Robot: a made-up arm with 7 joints.
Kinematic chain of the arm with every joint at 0, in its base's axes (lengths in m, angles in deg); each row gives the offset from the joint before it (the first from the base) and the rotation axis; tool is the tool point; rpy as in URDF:
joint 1: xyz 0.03 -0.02 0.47 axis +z
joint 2: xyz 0.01 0 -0.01 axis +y
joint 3: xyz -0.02 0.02 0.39 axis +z
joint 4: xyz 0.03 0 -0.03 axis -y
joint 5: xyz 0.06 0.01 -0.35 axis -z
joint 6: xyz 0 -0.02 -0.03 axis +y
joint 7: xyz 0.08 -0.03 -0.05 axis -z
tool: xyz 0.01 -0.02 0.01 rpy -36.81 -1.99 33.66
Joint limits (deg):
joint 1: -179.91..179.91
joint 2: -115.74..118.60
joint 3: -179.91..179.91
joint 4: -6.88..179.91
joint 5: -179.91..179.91
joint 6: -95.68..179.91
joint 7: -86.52..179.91
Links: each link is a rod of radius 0.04 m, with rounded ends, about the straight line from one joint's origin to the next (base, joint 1, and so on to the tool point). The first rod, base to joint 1, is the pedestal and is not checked.
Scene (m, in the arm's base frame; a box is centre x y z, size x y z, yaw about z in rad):
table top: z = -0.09
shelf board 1: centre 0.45 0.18 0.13 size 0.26 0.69 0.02 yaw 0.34
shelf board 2: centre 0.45 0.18 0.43 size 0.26 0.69 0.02 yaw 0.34
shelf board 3: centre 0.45 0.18 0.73 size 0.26 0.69 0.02 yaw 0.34
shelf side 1: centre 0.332 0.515 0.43 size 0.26 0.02 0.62 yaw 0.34
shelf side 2: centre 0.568 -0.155 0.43 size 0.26 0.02 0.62 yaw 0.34
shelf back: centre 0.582 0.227 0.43 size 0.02 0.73 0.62 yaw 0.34
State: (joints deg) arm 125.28 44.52 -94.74 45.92 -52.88 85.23 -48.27
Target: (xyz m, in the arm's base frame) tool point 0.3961 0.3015 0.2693
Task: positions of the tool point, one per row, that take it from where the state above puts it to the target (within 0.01 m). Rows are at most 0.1 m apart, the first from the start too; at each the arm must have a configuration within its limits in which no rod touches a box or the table.
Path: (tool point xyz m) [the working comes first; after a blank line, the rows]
Joints at the target: 100.30 79.64 -56.95 59.88 -57.95 74.04 -48.88
Straight joint move there: touches shelf board 2.

1: 0.3091 0.2062 0.5830
2: 0.2502 0.1848 0.5850
3: 0.1943 0.1515 0.5936
4: 0.2150 0.1800 0.5351
5: 0.2250 0.1992 0.4682
6: 0.2206 0.2103 0.3979
7: 0.1997 0.2159 0.3297
8: 0.1620 0.2187 0.2693
9: 0.2321 0.2619 0.2653
10: 0.3125 0.2896 0.2664
11: 0.3961 0.3015 0.2693

